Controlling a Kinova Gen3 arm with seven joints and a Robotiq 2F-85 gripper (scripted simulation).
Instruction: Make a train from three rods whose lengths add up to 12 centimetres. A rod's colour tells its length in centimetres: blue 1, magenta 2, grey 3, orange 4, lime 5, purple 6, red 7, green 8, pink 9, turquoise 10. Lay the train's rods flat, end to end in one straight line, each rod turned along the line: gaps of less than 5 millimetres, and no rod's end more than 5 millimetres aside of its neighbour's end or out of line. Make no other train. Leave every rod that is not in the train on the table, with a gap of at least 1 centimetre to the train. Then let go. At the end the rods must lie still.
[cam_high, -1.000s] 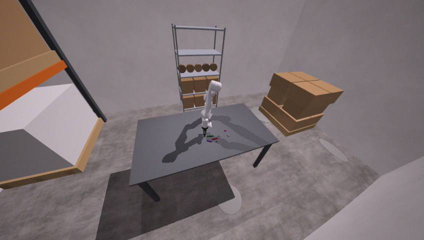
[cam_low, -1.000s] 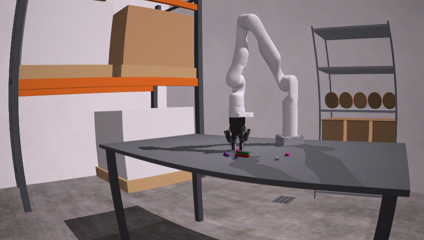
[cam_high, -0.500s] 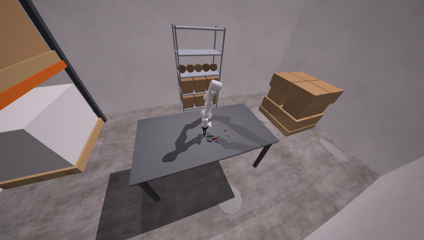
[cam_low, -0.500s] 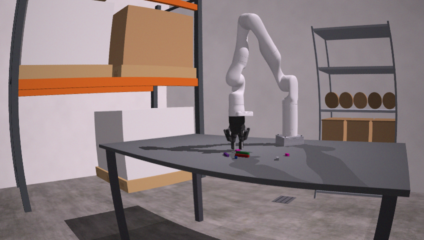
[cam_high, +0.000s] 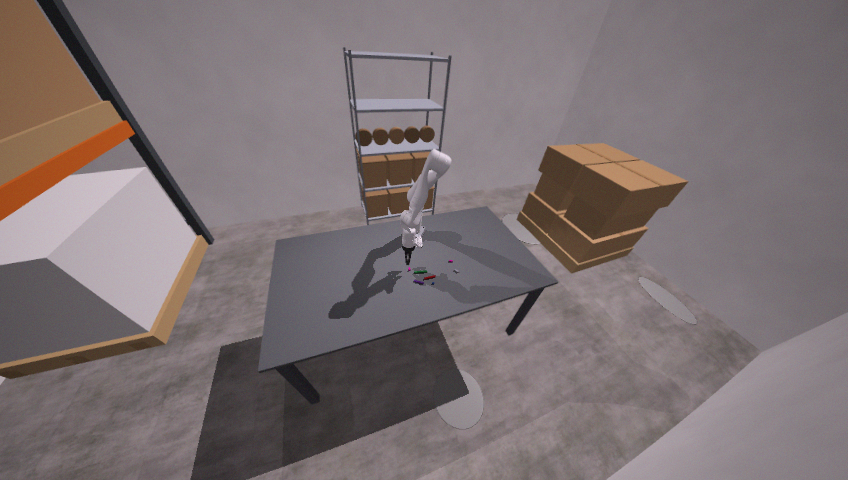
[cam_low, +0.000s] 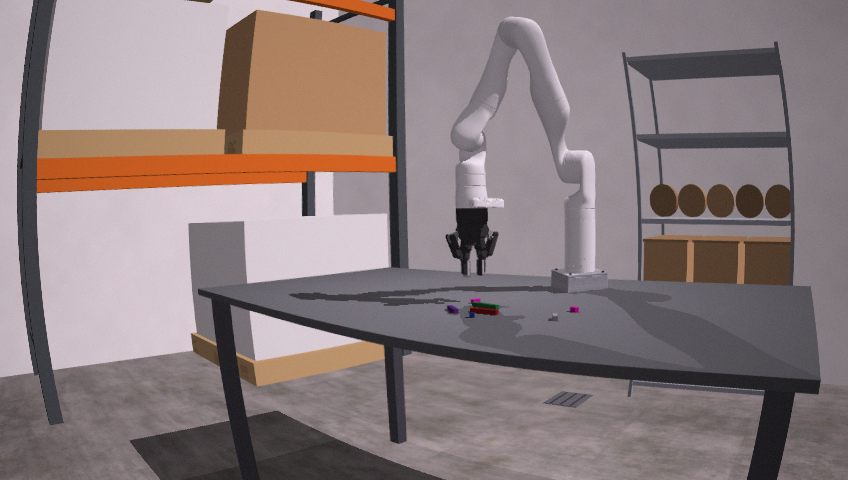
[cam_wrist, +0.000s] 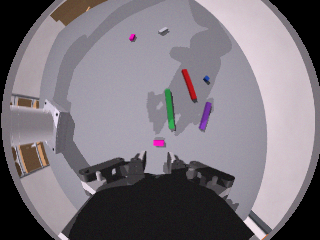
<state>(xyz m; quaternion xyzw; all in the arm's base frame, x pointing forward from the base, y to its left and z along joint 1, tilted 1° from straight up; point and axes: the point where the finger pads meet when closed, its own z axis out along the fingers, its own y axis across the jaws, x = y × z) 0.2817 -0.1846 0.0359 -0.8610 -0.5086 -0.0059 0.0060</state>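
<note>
Now: the grey rod 15 cm ahead of my hand, 27 cm to the left of it and 8 cm below it. From my hand the other things lie so: red rod 12 cm ahead, 9 cm to the left, 8 cm below; purple rod 12 cm ahead, 1 cm to the left, 8 cm below; green rod 6 cm ahead, 6 cm to the left, 8 cm below.
</note>
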